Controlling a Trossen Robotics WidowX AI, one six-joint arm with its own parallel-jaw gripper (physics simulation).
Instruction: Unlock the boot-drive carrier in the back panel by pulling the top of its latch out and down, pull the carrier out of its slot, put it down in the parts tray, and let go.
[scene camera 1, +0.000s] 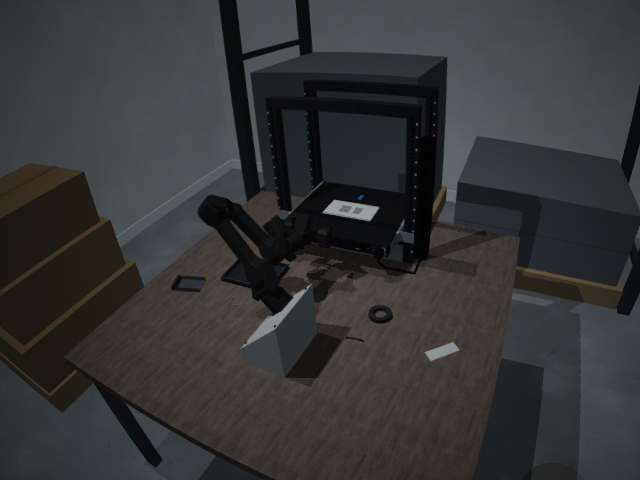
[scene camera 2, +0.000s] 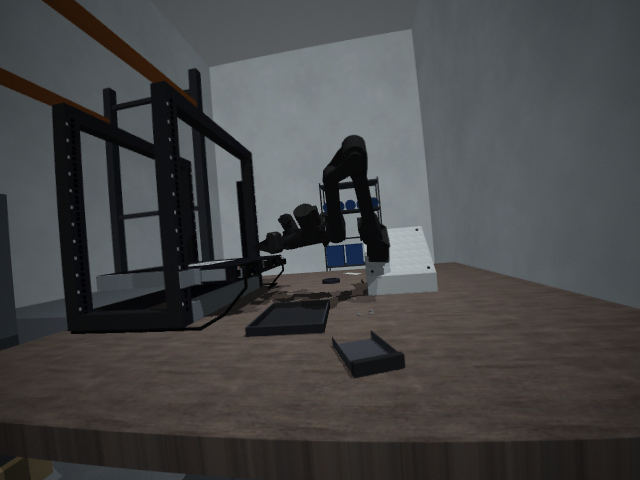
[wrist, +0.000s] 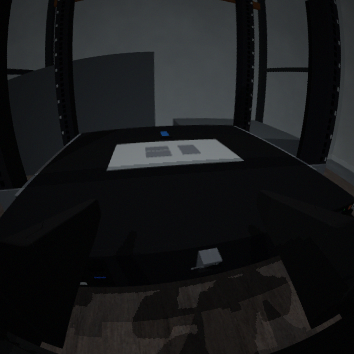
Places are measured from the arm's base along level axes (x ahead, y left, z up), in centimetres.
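Where they show: gripper, fingertip midpoint: (scene camera 1: 320, 224) (scene camera 2: 261, 246) (wrist: 179, 203); arm's base, link origin: (scene camera 1: 282, 306) (scene camera 2: 378, 254).
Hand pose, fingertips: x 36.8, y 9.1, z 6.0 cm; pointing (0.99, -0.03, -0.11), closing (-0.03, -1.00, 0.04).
Observation:
Things, the pixels of their centre, and the offset from my fingertips. "pt": a spot on its surface instead.
- small light-grey tab, surface spot: (wrist: 209, 257) pt dx -0.1, dy -2.2, dz -4.8 cm
- cable, surface spot: (scene camera 1: 398, 269) pt dx +9.2, dy -26.7, dz -17.1 cm
- smaller open-ended dark holder, body centre: (scene camera 2: 364, 349) (scene camera 1: 188, 283) dx -34.6, dy +39.0, dz -16.9 cm
The black server (scene camera 1: 330, 192) (wrist: 150, 215) sits in the rack with a white label on its lid. On its back panel a small light-grey tab (wrist: 209, 257) shows low in the wrist view, right of centre; it looks like the carrier's latch. The carrier itself is too dark to make out. My gripper (scene camera 1: 316, 233) (scene camera 2: 263, 245) (wrist: 179, 203) is open and empty, close to the back panel, with the tab low between its spread fingers in the wrist view. The dark, shallow parts tray (scene camera 1: 235, 282) (scene camera 2: 286, 329) lies on the table, partly behind my arm in scene camera 1.
The black rack frame (scene camera 1: 415, 180) (scene camera 2: 168, 206) (wrist: 245, 65) stands around the server. A cable (scene camera 1: 398, 269) hangs at its right. A smaller open-ended dark holder (scene camera 1: 188, 283) (scene camera 2: 367, 351) lies beside the tray. A white wedge block (scene camera 1: 297, 330) (scene camera 2: 408, 283) stands by my arm's base.

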